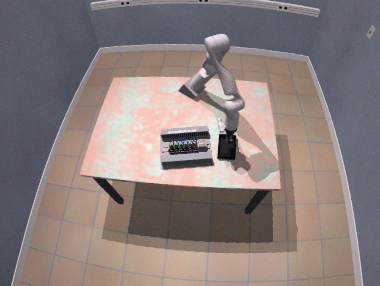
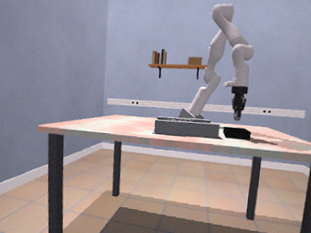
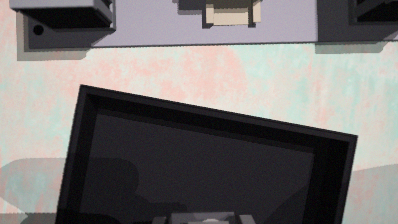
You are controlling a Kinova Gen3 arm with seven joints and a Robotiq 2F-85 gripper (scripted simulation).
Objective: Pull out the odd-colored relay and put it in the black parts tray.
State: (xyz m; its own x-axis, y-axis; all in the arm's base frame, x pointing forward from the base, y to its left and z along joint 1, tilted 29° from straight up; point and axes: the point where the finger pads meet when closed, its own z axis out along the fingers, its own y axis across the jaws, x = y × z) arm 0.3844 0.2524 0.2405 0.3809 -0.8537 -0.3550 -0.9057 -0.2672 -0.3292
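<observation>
The black parts tray is 9 cm below my hand. The rest, counted from my hand: grey relay panel (8 cm ahead, 25 cm to the right, 8 cm below).
</observation>
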